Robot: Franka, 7 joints.
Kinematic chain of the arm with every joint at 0, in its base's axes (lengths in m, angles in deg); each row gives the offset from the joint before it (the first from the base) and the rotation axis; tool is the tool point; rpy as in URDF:
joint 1: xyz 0 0 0.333 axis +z
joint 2: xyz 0 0 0 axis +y
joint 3: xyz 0 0 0.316 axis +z
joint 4: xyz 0.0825 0 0 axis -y
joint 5: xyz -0.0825 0 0.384 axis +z
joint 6: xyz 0 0 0 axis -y
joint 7: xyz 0.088 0 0 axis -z
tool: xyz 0 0 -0.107 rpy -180 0 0
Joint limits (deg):
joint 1: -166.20..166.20
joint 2: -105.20..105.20
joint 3: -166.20..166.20
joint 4: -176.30..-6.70
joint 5: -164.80..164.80
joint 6: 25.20..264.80
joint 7: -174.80..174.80
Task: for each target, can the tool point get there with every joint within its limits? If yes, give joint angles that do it. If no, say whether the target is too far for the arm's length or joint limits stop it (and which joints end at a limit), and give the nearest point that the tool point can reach.
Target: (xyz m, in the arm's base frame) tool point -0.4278 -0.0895 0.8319
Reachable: yes | joints 136.75 55.90 136.68 -93.84 33.20 244.97 96.29
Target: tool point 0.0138 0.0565 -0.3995
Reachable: no: joint limits stop it (at a limit: joint 2) | nearest point 0.0209 0.0856 -0.3236 | short by 0.082 m
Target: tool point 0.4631 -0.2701 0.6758
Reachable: yes | joints -118.35 55.92 116.30 -112.56 -27.15 147.98 1.30
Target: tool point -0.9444 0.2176 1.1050
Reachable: no: too far | nearest point -0.6539 0.1507 0.8675 | short by 0.381 m
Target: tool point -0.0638 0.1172 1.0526
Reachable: yes | joints 34.19 -0.58 32.22 -26.43 -47.76 238.98 112.19
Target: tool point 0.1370 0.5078 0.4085
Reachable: yes | joints -26.49 -29.23 85.15 -135.22 -50.54 205.78 148.20
